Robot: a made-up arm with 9 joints.
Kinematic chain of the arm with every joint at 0, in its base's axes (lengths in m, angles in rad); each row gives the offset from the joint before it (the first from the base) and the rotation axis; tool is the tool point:
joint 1: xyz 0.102 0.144 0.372 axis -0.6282 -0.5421 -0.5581
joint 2: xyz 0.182 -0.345 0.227 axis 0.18 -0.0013 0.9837
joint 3: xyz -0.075 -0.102 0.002 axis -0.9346 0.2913 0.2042
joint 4: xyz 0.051 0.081 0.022 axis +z
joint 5: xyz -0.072 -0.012 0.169 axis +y
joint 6: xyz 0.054 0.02 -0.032 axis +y
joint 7: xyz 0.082 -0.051 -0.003 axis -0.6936 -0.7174 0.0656
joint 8: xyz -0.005 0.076 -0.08 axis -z
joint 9: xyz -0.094 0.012 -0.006 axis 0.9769 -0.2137 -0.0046
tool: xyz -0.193 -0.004 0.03
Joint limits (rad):
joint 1: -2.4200..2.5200
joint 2: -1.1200..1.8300
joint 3: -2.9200..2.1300
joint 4: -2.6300..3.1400
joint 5: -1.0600..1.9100
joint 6: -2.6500..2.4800
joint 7: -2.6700..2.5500
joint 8: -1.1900..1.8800
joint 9: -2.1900..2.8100
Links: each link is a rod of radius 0.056 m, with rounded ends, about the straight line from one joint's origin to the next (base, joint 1, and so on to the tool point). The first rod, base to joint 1, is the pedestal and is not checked.
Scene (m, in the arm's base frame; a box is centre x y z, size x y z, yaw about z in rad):
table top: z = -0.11
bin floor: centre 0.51 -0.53 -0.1 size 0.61 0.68 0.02 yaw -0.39
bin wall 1: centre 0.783 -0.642 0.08 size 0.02 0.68 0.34 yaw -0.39
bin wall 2: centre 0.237 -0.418 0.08 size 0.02 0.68 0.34 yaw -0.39
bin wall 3: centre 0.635 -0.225 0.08 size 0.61 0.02 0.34 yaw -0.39
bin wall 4: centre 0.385 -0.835 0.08 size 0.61 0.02 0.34 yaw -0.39
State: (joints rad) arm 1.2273 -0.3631 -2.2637 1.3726 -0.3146 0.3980 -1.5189 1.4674 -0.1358
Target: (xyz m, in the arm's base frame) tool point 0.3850 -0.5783 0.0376
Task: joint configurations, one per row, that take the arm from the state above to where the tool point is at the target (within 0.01 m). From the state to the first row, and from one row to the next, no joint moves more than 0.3 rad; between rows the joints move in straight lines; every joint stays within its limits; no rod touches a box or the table.
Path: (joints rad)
1: 1.0522 -0.1136 -2.2346 1.4857 -0.4372 0.2615 -1.5442 1.2792 -0.1201
2: 0.8771 0.1358 -2.2055 1.5989 -0.5598 0.1251 -1.5694 1.0910 -0.1043
3: 0.7020 0.3853 -2.1765 1.7120 -0.6824 -0.0114 -1.5947 0.9028 -0.0886
4: 0.5268 0.6348 -2.1474 1.8252 -0.8050 -0.1479 -1.6200 0.7146 -0.0728
5: 0.3517 0.8842 -2.1183 1.9383 -0.9276 -0.2844 -1.6453 0.5265 -0.0571
6: 0.1044 0.8249 -2.2116 1.8689 -0.8766 -0.1982 -1.6931 0.6601 -0.0711
7: -0.1429 0.7655 -2.3049 1.7994 -0.8256 -0.1121 -1.7409 0.7938 -0.0851

